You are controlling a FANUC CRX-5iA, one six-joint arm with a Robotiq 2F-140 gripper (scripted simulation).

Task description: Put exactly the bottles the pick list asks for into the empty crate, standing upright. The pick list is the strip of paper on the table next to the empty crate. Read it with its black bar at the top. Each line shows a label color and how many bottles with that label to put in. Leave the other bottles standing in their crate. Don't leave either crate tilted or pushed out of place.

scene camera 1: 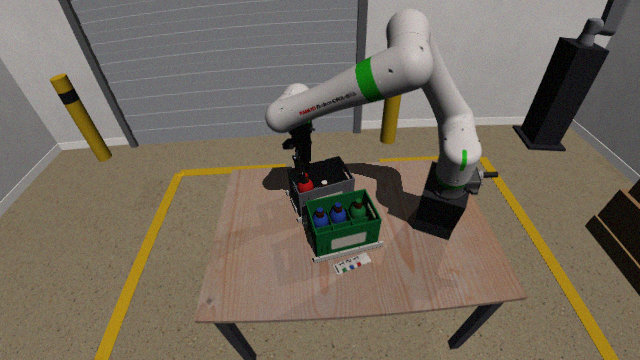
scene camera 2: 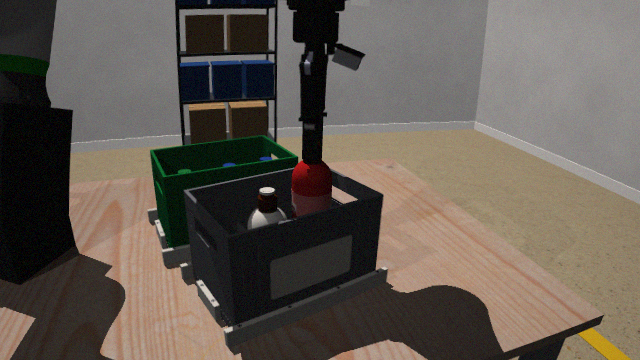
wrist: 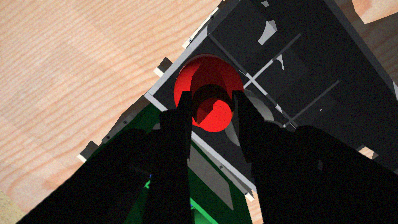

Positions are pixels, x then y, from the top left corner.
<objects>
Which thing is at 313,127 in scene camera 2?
My gripper.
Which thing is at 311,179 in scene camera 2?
A red-label bottle.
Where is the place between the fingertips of my gripper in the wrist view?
211,106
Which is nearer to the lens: the dark grey crate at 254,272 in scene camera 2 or the green crate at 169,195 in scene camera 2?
The dark grey crate.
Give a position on a dark grey crate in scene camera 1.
At 338,183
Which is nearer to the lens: the white-label bottle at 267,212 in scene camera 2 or the dark grey crate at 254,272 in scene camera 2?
The dark grey crate.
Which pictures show the dark grey crate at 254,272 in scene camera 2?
Scene camera 1, scene camera 2 and the wrist view: all of them.
</objects>
